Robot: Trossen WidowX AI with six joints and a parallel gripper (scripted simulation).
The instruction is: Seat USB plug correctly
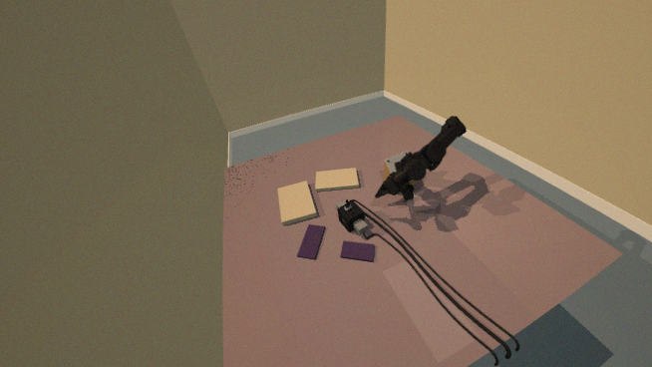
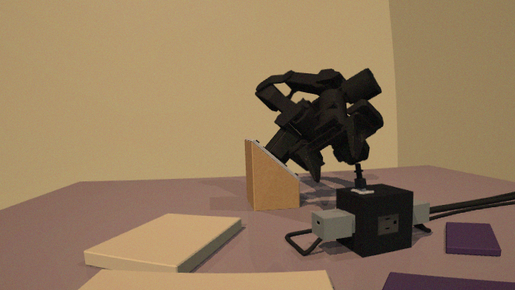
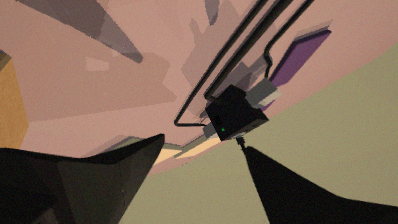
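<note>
Now: gripper tip 13 cm short of the small USB plug. The rest, counted from my gripper tip: pale USB socket: 13 cm ahead, 2 cm below.
</note>
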